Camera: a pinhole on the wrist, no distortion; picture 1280 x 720 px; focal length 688.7 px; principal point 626.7 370.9 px. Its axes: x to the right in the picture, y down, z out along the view. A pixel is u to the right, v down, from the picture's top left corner.
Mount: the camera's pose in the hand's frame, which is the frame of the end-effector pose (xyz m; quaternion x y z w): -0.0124 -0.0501 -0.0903 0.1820 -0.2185 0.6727 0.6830
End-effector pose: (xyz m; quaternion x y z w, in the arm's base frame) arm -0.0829 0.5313 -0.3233 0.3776 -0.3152 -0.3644 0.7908
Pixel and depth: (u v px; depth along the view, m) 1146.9 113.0 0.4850
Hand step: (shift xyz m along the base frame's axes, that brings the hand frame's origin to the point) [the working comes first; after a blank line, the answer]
In the camera's frame: 0.3663 -0.1816 0.4850

-0.3323 -0.3135 0.2931
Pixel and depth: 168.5 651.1 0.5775
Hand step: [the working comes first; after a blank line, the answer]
In the camera's frame: -0.3842 0.2350 0.5775

-0.5135 -0.1431 -0.5337
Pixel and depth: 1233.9 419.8 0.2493
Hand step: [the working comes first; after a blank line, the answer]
In the camera's frame: 0.2198 0.0177 0.2493

-0.2071 -0.0519 0.1125
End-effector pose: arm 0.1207 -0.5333 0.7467 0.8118 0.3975 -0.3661 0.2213
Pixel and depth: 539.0 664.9 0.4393
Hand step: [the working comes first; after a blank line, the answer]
In the camera's frame: -0.0559 0.1875 0.4393

-0.4594 -0.0699 -0.0022
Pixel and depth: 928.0 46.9 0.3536
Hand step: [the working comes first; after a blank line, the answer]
In the camera's frame: 0.1547 -0.1664 0.3536

-0.1629 -0.0600 -0.3005
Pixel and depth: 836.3 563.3 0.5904
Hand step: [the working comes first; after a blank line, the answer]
In the camera's frame: 0.1797 0.1649 0.5904

-0.4674 -0.2968 -0.1675
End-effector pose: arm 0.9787 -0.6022 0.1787 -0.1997 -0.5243 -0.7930 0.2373
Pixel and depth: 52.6 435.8 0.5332
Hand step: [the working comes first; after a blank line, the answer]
In the camera's frame: -0.4445 0.0502 0.5332

-0.3355 0.3598 -0.5336
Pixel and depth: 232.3 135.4 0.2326
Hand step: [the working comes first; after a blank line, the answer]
In the camera's frame: -0.1332 -0.0795 0.2326

-0.2118 0.1222 -0.1698
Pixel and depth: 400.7 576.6 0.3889
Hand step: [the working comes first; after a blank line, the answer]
In the camera's frame: -0.1276 0.1162 0.3889

-0.0824 0.2973 -0.2936
